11 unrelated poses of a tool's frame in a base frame.
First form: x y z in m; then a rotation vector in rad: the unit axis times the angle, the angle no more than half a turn.
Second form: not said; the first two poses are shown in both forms.
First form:
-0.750, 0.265, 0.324, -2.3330, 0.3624, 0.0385
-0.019, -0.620, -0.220, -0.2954, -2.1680, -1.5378
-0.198, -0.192, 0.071, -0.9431, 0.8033, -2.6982
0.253, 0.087, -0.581, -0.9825, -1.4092, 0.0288
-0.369, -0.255, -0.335, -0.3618, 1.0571, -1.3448
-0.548, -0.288, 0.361, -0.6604, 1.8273, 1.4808
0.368, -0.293, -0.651, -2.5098, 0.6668, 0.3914
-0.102, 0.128, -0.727, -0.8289, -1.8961, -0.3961
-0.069, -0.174, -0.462, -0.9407, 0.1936, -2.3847
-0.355, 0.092, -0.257, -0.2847, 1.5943, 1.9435
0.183, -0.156, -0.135, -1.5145, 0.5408, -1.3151
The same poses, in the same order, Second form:
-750, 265, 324, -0.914, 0.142, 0.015, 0.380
-19, -620, -220, -0.107, -0.789, -0.559, 0.231
-198, -192, 71, -0.316, 0.270, -0.905, 0.086
253, 87, -581, -0.433, -0.621, 0.013, 0.653
-369, -255, -335, -0.159, 0.464, -0.590, 0.642
-548, -288, 361, -0.254, 0.703, 0.570, 0.342
368, -293, -651, -0.924, 0.246, 0.144, 0.255
-102, 128, -727, -0.342, -0.782, -0.163, 0.495
-69, -174, -462, -0.351, 0.072, -0.890, 0.282
-355, 92, -257, -0.107, 0.601, 0.733, 0.301
183, -156, -135, -0.628, 0.224, -0.546, 0.507

